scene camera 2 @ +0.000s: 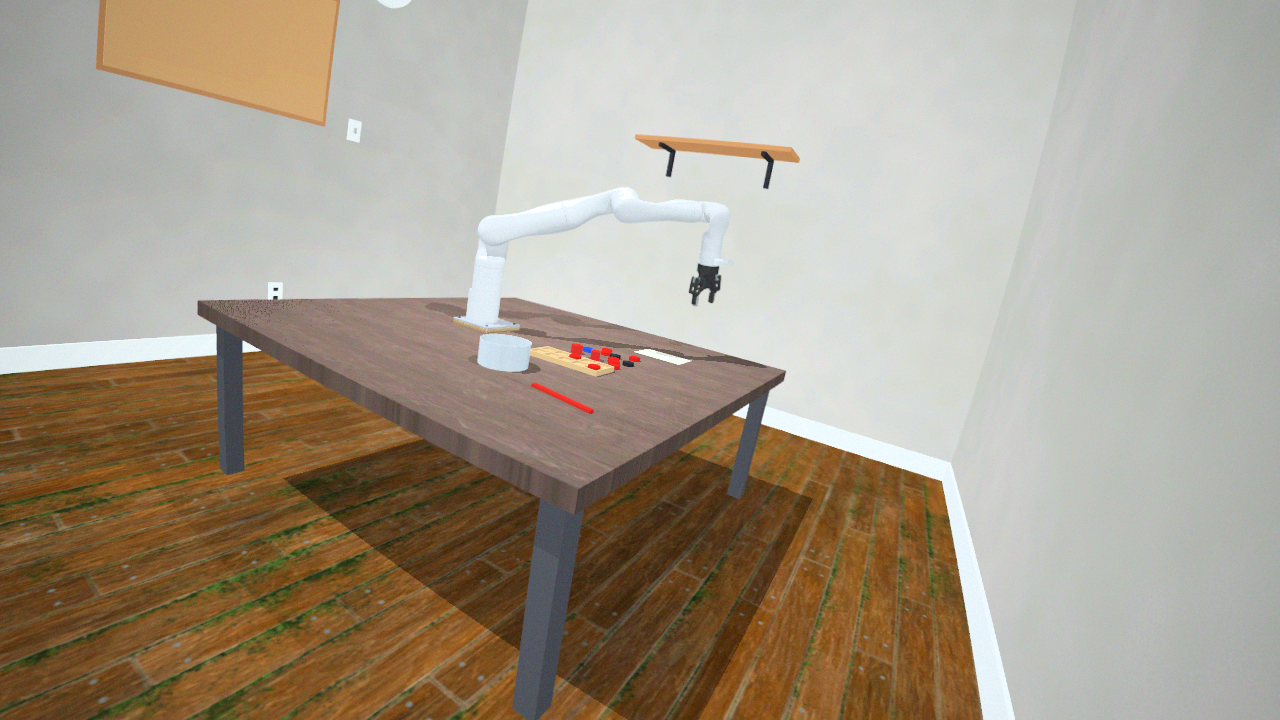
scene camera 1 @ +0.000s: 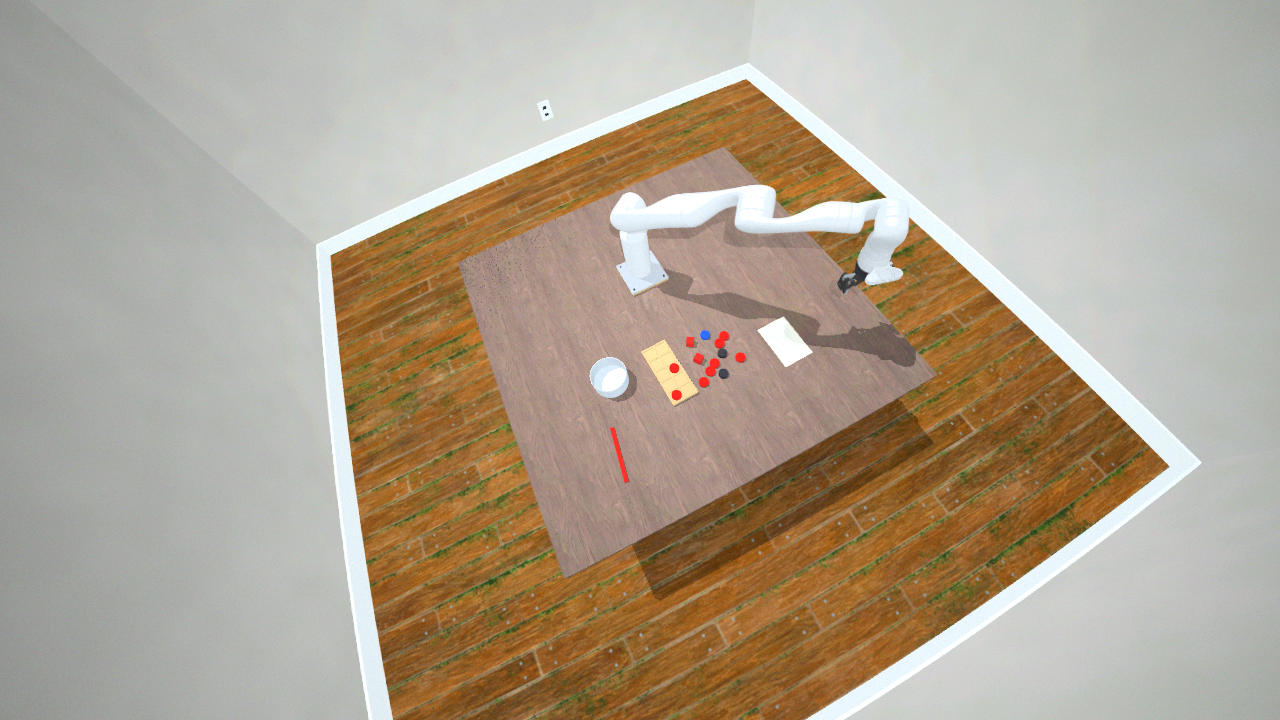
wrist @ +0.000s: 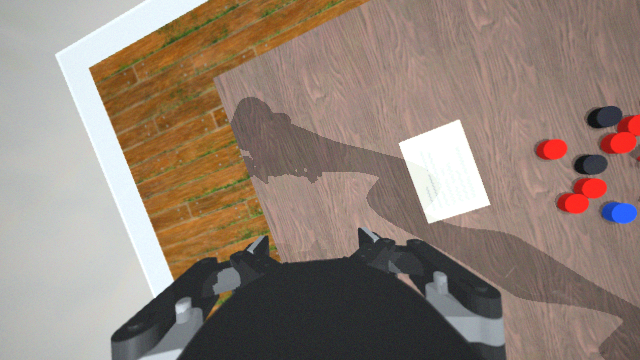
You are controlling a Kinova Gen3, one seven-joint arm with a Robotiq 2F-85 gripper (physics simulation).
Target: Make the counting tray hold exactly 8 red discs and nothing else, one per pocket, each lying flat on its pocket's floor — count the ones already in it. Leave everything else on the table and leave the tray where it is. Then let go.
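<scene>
The wooden counting tray (scene camera 1: 657,355) (scene camera 2: 554,356) lies on the table, with one red disc (scene camera 1: 676,394) (scene camera 2: 593,366) near its front end and another red disc (scene camera 1: 674,368) nearer its middle. Several loose red discs lie right of it, among them one (scene camera 1: 740,357) (wrist: 554,149) nearest the paper, and a close pair, one disc (scene camera 1: 724,336) (wrist: 575,203) beside another (scene camera 1: 719,343) (wrist: 593,188). My gripper (scene camera 1: 844,284) (scene camera 2: 704,300) (wrist: 314,241) is open and empty, high above the table's far right side, well away from tray and discs.
Among the discs are a blue disc (scene camera 1: 705,334) (wrist: 621,213), two black discs (scene camera 1: 722,353) (scene camera 1: 723,373) and two red blocks (scene camera 1: 690,342) (scene camera 1: 699,358). A white paper (scene camera 1: 785,342) (scene camera 2: 663,356) (wrist: 445,172) lies to their right. A pale bowl (scene camera 1: 608,394) (scene camera 2: 503,355) and red stick (scene camera 1: 619,454) (scene camera 2: 562,398) lie left.
</scene>
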